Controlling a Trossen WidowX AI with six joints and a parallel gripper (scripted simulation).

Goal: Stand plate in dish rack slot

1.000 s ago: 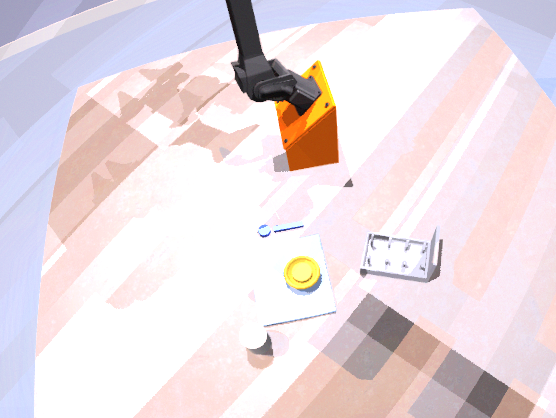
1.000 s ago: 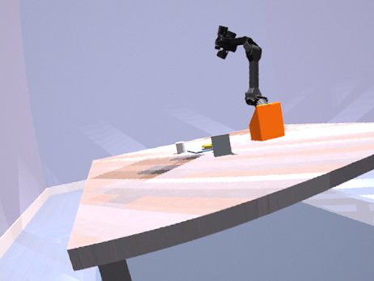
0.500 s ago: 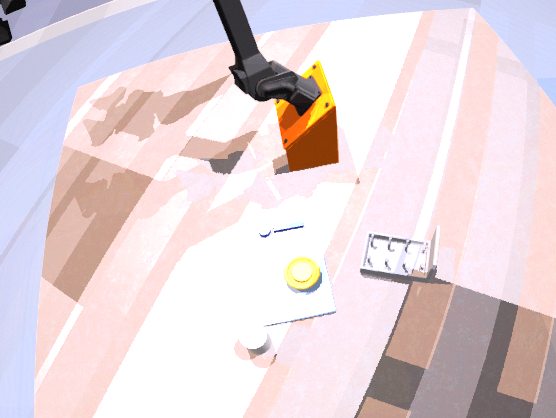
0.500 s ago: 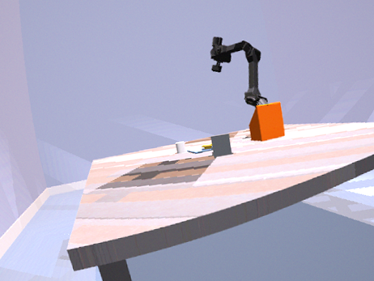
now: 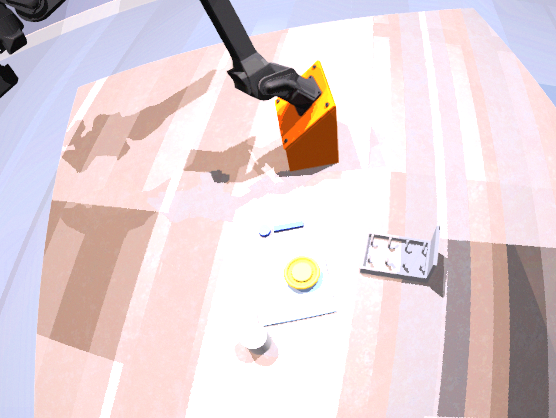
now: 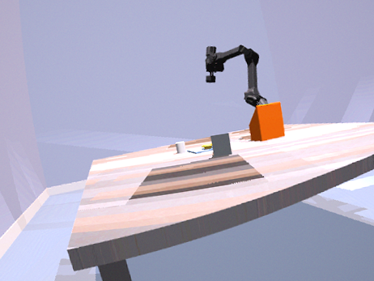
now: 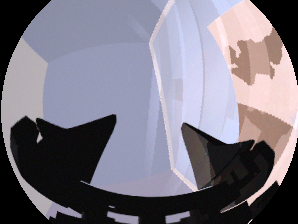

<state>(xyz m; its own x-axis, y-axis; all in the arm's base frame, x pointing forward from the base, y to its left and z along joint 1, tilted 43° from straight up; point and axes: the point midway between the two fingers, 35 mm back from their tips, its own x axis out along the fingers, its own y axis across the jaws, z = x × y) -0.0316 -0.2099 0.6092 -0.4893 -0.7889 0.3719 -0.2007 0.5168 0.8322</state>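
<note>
My gripper tip is 370 mm short of the yellow plate, 490 mm to the right of it and 410 mm above it. Also, from my gripper tip: light blue mat: 370 mm ahead, 470 mm to the left, 420 mm below; then blue spoon: 270 mm ahead, 470 mm to the left, 420 mm below; then white cup: 460 mm ahead, 390 mm to the left, 400 mm below.
</note>
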